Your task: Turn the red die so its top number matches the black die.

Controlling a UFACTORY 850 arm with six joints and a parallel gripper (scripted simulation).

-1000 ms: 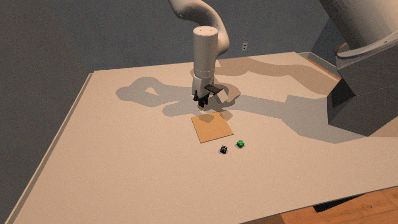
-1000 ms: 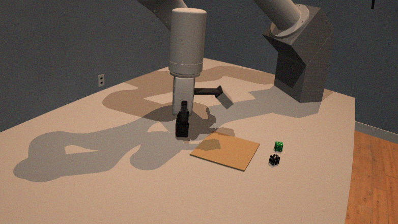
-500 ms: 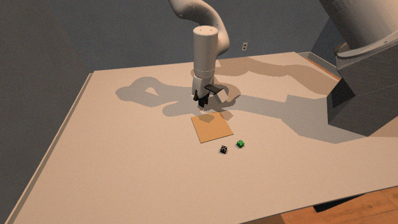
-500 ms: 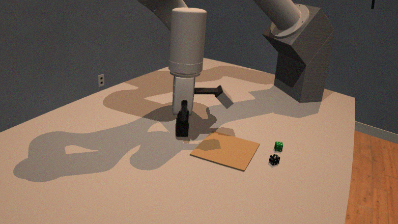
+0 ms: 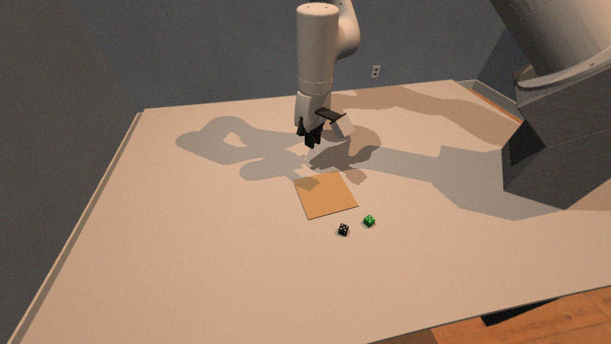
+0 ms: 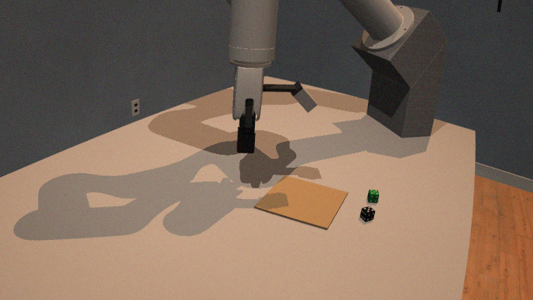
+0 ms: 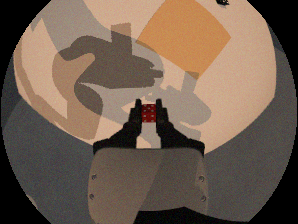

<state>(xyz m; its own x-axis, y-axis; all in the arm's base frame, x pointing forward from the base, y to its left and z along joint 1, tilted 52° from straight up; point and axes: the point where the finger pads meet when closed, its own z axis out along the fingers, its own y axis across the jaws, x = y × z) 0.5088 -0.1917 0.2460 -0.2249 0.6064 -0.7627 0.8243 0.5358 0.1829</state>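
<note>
My hand is 13 cm to the right of the mat, 9 cm above it and 4 cm short of it. The rest, counted from my hand: red die 1 cm to the right, 1 cm below; then green die 26 cm to the left, 8 cm below, 1 cm ahead; then black die 25 cm to the left, 8 cm below, 8 cm ahead.
</note>
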